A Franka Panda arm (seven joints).
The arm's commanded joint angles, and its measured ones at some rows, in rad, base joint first. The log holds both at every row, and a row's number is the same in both.
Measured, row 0: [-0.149, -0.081, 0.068, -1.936, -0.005, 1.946, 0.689]
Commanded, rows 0 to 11: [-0.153, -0.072, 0.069, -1.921, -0.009, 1.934, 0.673]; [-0.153, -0.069, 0.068, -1.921, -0.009, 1.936, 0.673]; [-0.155, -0.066, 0.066, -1.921, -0.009, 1.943, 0.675]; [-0.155, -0.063, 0.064, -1.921, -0.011, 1.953, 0.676]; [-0.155, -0.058, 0.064, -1.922, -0.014, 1.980, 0.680]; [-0.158, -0.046, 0.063, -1.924, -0.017, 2.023, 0.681]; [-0.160, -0.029, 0.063, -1.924, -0.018, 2.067, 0.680]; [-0.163, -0.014, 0.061, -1.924, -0.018, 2.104, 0.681]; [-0.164, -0.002, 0.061, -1.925, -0.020, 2.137, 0.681]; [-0.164, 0.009, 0.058, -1.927, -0.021, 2.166, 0.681]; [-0.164, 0.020, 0.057, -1.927, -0.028, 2.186, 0.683]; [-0.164, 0.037, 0.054, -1.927, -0.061, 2.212, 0.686]
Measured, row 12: [-0.161, -0.005, 0.058, -1.937, -0.005, 2.146, 0.689]
